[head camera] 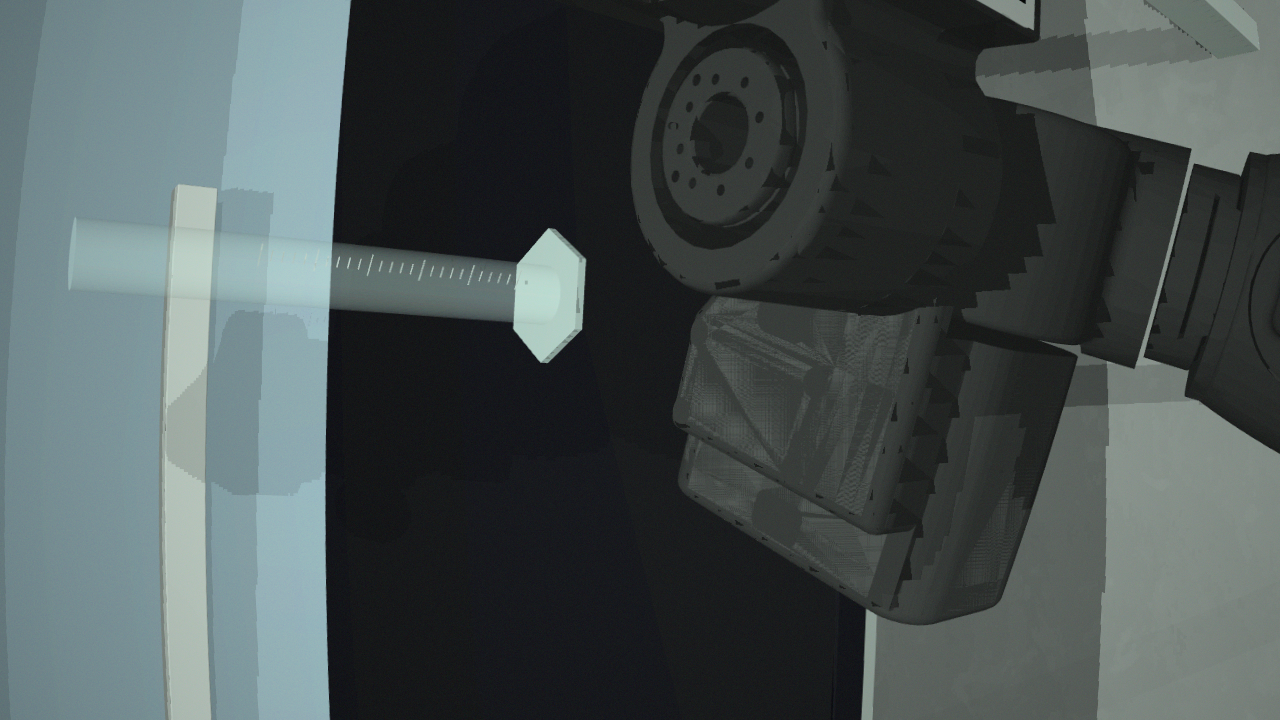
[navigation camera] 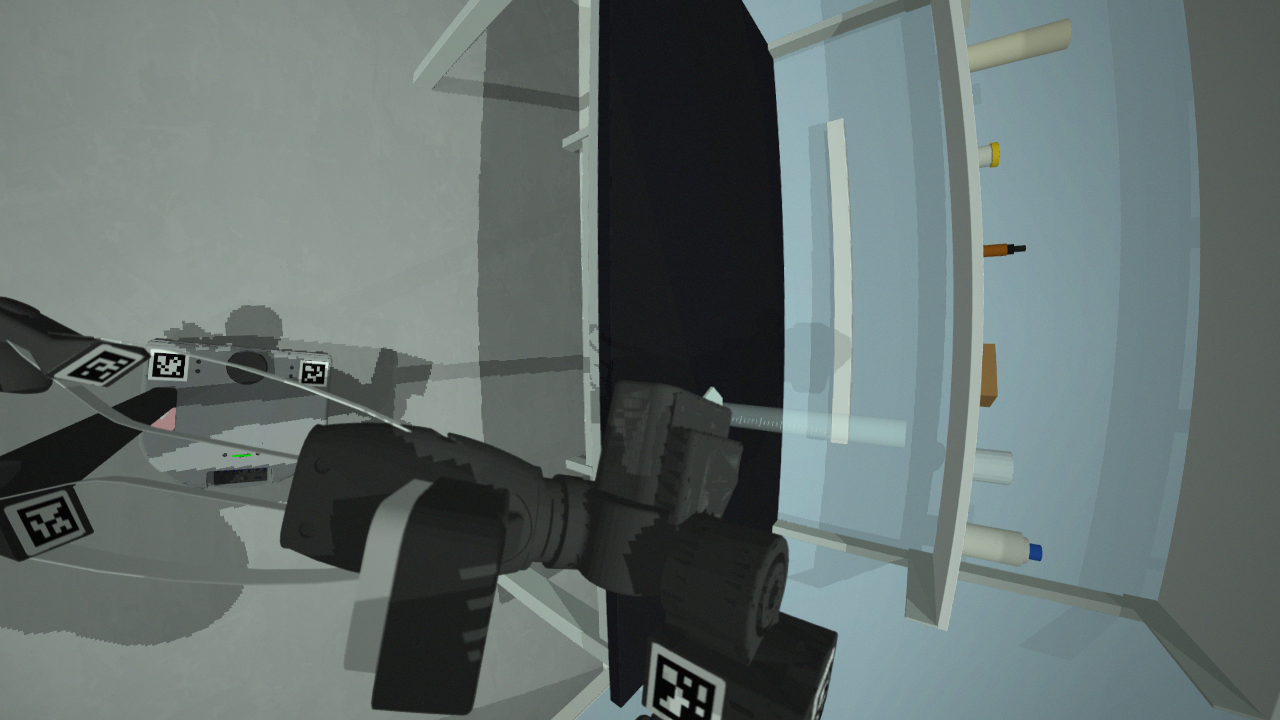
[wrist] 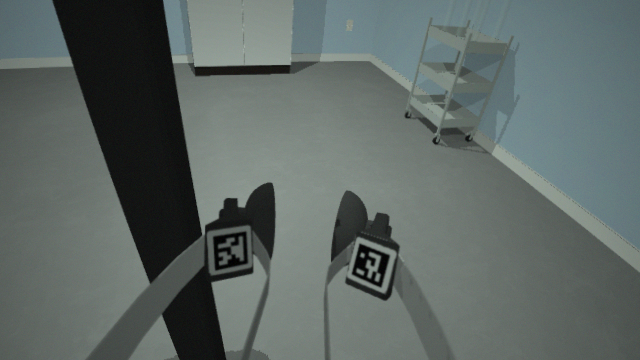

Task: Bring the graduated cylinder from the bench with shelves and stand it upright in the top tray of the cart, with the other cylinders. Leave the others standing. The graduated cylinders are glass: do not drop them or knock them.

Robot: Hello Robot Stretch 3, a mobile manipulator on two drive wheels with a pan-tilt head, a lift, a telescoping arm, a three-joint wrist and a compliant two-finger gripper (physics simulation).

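Frame: origin at the robot's base, x back, y up, z left, level; millimetres.
Where they show: robot's base at its link origin: [navigation camera: 248,366].
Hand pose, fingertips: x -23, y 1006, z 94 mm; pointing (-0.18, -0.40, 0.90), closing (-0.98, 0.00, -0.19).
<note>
Things, the pixels of their top centre, and the offset from my fingertips.
- clear graduated cylinder at its top centre: [head camera: 72,253] [navigation camera: 905,434] dz -748, dx +27, dy +243 mm
- orange marker at its top centre: [navigation camera: 1025,248] dz -1011, dx -333, dy +457 mm
- brown box at its top centre: [navigation camera: 992,376] dz -1047, dx -82, dy +405 mm
The clear graduated cylinder [head camera: 420,282] [navigation camera: 805,422] stands upright on its pale six-sided foot on the black top of the bench with shelves [head camera: 447,555] [navigation camera: 689,223]. My dark wrist [head camera: 742,161] [navigation camera: 626,537] is over the bench top beside it. In the navigation view the wrist partly covers the foot; the exact gap cannot be told there. My gripper [wrist: 307,213] is open and empty, its fingers turned away from the cylinder, back toward my base. The cart [wrist: 492,48] is far off at the right in the wrist view. Faint upright glass outlines [wrist: 482,12] rise above its top tray.
A shelf [navigation camera: 959,268] above the bench bears bottles, an orange marker [navigation camera: 995,250] and a brown box [navigation camera: 988,374]. A pale strip [head camera: 187,537] [navigation camera: 841,268] runs behind the cylinder. My black mast [wrist: 135,150] and a white cabinet [wrist: 242,30] show in the wrist view.
</note>
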